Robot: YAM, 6 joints.
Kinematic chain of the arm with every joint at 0, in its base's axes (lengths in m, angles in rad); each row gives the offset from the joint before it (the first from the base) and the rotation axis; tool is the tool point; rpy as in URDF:
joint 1: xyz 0 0 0.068 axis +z
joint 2: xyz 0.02 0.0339 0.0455 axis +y
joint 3: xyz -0.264 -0.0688 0 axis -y
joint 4: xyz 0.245 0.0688 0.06 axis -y
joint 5: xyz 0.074 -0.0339 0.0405 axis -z
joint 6: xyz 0.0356 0 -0.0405 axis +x
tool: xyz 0 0 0 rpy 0 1.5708 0
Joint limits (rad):
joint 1: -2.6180..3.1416
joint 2: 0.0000..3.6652
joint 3: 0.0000..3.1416
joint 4: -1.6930..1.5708
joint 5: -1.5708..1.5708
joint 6: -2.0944..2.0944
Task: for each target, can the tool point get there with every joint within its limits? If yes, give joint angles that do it. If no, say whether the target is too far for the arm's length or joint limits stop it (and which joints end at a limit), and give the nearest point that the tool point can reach.
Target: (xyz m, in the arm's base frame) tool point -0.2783 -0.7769 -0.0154
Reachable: no: too far | nearest point -0.2151 -0.6006 0.0146 | short by 0.190 m
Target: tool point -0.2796 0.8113 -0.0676
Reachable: no: too far | nearest point -0.2058 0.5972 -0.0187 | short by 0.232 m
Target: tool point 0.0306 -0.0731 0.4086
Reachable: yes | joints -0.8306 0.4432 0.8605 -0.1289 0.8490 0.5918
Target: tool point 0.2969 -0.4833 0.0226
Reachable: yes | joints -1.0321 2.7393 1.9073 0.3184 -0.1956 1.7227
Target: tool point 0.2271 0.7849 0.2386
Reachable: no: too far | nearest point 0.1774 0.6131 0.2105 | short by 0.181 m
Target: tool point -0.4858 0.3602 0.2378
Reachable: yes | joints 2.4499 2.8360 2.6219 0.6608 -1.1468 -0.6612
